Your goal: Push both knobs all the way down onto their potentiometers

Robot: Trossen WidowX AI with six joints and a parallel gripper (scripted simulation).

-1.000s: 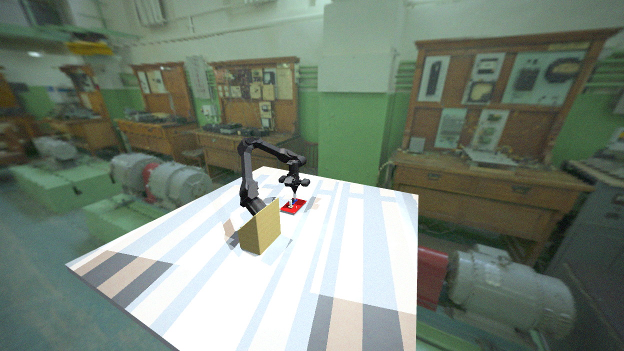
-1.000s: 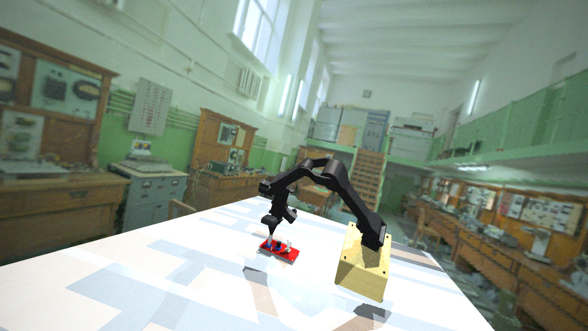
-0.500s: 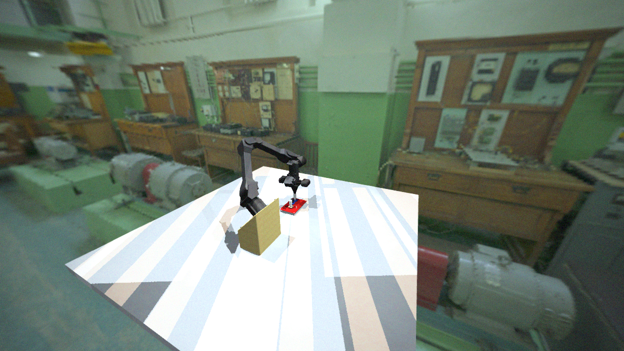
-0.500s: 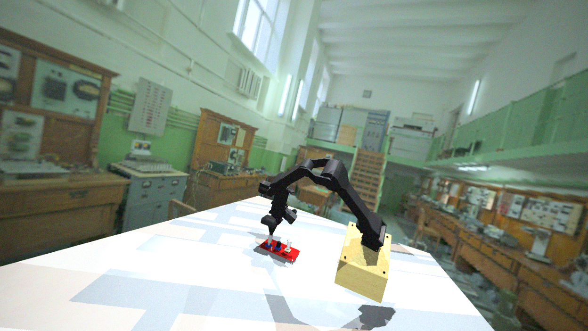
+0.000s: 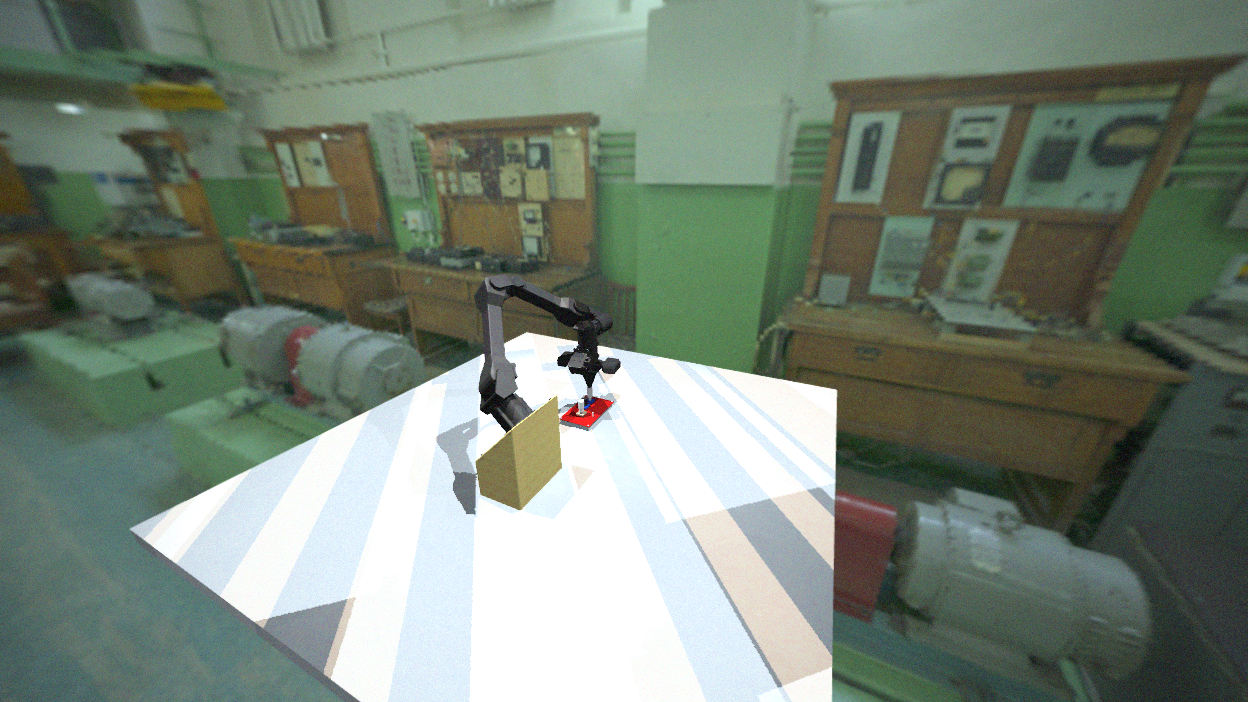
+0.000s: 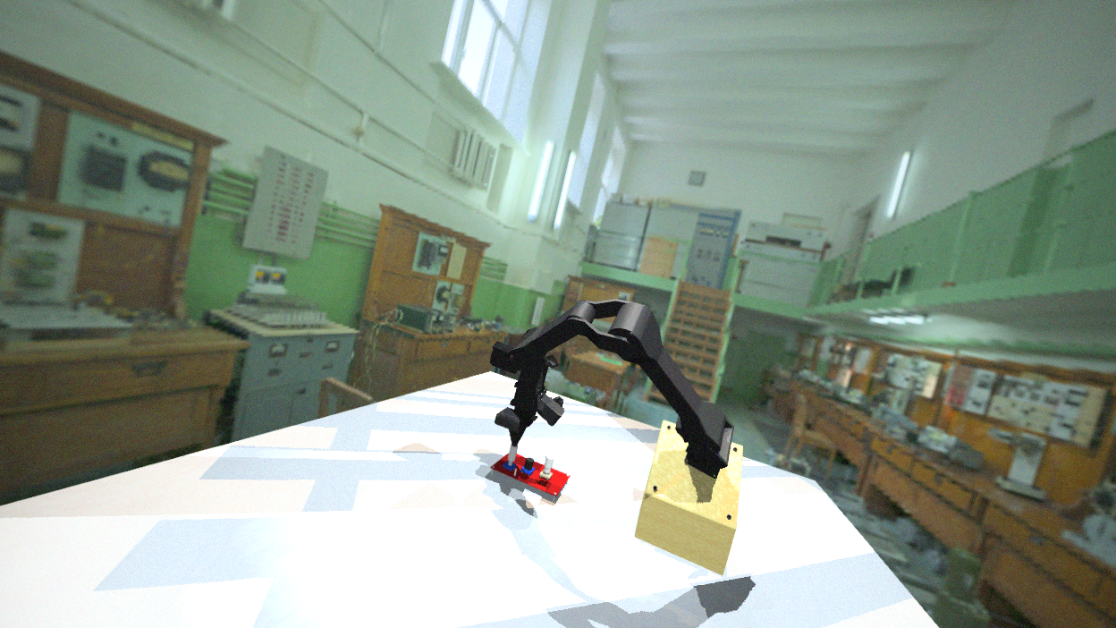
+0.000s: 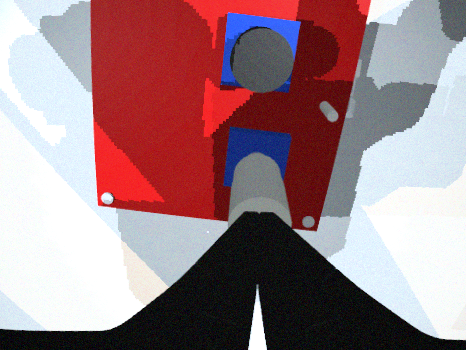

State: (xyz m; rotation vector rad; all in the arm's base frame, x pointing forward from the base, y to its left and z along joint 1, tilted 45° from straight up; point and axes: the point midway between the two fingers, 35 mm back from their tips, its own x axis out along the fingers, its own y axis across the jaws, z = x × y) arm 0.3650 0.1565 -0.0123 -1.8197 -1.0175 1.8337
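Now: gripper tip 8 cm past the beige component, 3 cm to the left of it and 3 cm above it.
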